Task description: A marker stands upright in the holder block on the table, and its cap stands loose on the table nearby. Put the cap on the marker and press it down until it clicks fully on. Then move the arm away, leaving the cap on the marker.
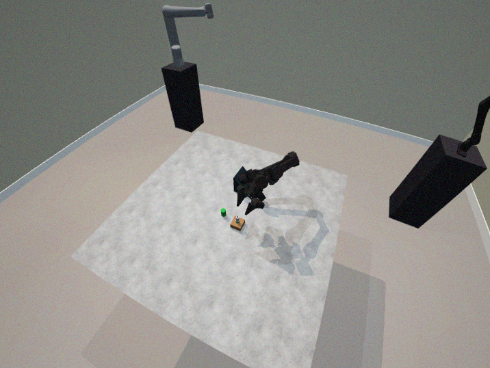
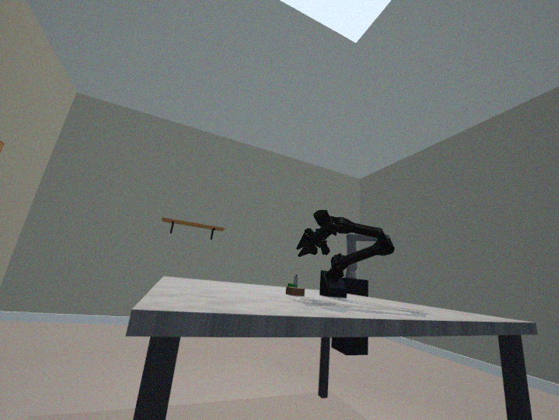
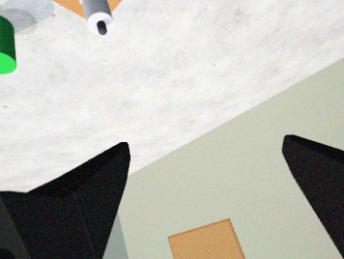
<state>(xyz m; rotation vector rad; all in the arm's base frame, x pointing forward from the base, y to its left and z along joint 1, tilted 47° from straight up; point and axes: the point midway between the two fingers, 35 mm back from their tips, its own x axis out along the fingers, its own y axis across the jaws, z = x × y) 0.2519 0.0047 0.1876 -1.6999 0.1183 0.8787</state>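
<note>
Right now my gripper tip is 4 cm past the green cap, 14 cm to the left of it and 17 cm above it. Also, from my gripper tip: tan holder block 2 cm behind, 3 cm to the right, 17 cm below; then green marker band 2 cm behind, 3 cm to the right, 15 cm below.
</note>
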